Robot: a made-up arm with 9 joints.
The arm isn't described. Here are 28 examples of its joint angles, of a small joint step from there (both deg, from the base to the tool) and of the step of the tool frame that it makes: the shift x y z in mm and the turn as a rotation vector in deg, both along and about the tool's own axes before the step.
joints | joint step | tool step
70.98 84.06 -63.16 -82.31 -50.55 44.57 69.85 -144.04 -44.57 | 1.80 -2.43 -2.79 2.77 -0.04 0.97 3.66 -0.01 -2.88 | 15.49 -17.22 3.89 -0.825 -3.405 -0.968
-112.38 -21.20 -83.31 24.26 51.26 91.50 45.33 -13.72 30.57 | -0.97 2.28 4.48 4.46 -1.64 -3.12 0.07 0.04 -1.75 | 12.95 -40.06 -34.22 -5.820 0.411 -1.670
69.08 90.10 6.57 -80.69 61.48 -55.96 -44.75 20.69 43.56 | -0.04 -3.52 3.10 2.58 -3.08 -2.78 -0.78 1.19 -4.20 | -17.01 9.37 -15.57 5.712 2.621 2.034
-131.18 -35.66 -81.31 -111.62 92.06 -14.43 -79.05 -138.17 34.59 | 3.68 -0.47 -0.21 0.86 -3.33 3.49 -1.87 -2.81 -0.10 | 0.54 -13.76 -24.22 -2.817 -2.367 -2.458
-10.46 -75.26 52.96 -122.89 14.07 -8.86 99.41 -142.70 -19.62 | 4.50 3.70 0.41 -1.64 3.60 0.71 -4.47 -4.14 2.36 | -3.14 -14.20 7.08 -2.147 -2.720 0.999
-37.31 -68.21 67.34 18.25 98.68 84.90 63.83 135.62 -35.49 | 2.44 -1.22 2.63 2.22 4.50 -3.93 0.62 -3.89 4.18 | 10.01 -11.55 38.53 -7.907 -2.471 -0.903
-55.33 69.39 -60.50 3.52 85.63 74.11 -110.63 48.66 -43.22 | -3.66 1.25 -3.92 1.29 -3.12 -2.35 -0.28 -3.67 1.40 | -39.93 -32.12 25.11 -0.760 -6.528 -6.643
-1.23 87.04 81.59 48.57 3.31 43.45 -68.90 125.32 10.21 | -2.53 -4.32 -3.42 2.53 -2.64 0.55 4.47 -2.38 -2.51 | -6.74 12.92 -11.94 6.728 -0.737 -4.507
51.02 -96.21 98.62 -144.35 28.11 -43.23 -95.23 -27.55 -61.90 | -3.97 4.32 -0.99 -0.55 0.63 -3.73 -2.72 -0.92 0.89 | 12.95 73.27 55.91 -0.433 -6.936 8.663
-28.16 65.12 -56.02 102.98 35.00 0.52 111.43 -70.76 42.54 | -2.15 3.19 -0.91 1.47 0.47 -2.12 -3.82 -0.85 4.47 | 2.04 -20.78 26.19 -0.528 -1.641 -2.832
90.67 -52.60 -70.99 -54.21 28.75 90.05 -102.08 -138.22 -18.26 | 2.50 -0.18 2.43 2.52 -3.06 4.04 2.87 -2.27 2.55 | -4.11 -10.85 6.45 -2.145 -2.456 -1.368
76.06 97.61 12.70 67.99 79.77 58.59 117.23 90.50 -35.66 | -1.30 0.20 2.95 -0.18 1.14 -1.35 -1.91 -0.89 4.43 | -24.83 -8.98 1.09 -4.397 -0.582 -4.800
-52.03 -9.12 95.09 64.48 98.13 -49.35 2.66 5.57 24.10 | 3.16 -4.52 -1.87 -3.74 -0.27 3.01 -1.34 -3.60 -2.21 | 3.56 -24.21 22.71 -5.535 0.232 -4.173
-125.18 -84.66 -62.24 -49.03 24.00 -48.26 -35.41 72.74 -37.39 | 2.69 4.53 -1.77 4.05 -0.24 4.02 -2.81 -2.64 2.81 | -39.14 -40.93 -31.65 0.899 4.458 -11.635
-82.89 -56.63 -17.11 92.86 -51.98 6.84 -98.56 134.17 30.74 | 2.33 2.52 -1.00 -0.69 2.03 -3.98 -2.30 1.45 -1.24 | -26.41 1.98 4.23 -0.557 4.132 0.301
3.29 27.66 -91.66 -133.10 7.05 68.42 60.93 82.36 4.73 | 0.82 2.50 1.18 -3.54 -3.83 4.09 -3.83 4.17 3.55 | -0.48 23.83 -22.82 -7.243 5.815 7.529
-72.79 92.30 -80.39 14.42 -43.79 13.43 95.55 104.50 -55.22 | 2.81 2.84 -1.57 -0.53 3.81 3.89 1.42 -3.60 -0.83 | 16.00 5.82 16.05 -2.428 0.867 -0.523
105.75 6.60 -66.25 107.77 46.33 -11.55 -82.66 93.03 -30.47 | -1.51 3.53 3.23 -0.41 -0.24 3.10 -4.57 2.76 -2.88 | 30.81 15.68 -50.29 7.698 8.961 6.511
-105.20 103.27 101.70 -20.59 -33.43 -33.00 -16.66 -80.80 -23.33 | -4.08 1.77 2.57 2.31 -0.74 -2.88 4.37 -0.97 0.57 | -25.15 -4.38 -51.17 -0.677 11.923 -2.178
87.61 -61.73 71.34 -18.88 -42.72 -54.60 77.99 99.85 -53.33 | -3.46 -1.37 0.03 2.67 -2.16 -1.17 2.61 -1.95 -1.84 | 2.27 15.00 13.80 1.565 -4.557 3.319
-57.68 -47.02 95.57 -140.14 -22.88 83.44 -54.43 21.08 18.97 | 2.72 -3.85 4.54 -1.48 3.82 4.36 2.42 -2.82 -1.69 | -11.78 -22.47 -63.47 2.987 9.044 -4.993
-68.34 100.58 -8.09 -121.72 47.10 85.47 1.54 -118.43 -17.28 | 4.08 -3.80 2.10 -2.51 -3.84 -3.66 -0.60 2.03 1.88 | 13.42 -9.55 -14.11 -7.169 -2.161 1.962
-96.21 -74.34 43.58 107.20 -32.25 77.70 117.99 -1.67 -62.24 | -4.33 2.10 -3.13 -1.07 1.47 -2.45 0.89 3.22 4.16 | -13.47 -45.57 -42.82 1.830 3.665 -4.195
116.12 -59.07 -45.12 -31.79 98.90 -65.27 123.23 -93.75 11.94 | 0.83 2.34 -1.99 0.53 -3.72 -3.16 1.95 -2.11 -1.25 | -0.50 -12.12 -10.82 2.380 6.304 -6.615
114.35 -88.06 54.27 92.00 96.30 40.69 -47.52 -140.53 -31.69 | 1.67 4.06 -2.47 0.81 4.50 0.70 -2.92 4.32 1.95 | 22.54 20.68 -4.86 -1.675 -1.101 -1.267
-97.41 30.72 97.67 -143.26 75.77 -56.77 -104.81 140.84 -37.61 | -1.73 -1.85 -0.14 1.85 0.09 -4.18 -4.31 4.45 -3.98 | 2.78 11.04 -10.28 3.270 6.179 3.394
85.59 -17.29 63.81 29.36 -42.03 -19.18 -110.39 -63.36 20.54 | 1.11 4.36 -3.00 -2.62 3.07 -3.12 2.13 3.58 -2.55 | 29.69 -4.90 43.83 5.970 -4.630 0.705
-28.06 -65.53 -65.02 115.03 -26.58 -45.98 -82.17 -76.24 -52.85 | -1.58 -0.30 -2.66 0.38 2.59 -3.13 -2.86 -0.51 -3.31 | 8.73 13.91 31.51 6.110 -4.208 2.654
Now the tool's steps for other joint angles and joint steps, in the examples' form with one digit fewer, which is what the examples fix.
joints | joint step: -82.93 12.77 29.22 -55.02 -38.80 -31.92 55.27 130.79 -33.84 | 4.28 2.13 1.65 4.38 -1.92 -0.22 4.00 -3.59 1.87
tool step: -9.9 6.1 40.4 -8.78 -9.21 -2.41
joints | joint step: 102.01 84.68 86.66 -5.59 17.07 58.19 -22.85 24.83 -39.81 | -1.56 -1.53 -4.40 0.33 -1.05 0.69 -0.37 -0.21 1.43
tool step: 1.1 16.8 22.3 -7.23 -0.70 0.11
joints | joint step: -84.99 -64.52 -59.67 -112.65 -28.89 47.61 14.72 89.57 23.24 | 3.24 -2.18 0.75 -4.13 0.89 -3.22 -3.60 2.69 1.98
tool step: 49.4 30.9 47.4 -5.02 -7.30 9.60
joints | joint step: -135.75 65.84 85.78 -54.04 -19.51 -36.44 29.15 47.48 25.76 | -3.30 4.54 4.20 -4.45 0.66 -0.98 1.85 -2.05 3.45
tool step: 27.1 84.7 13.5 1.80 -2.78 10.37
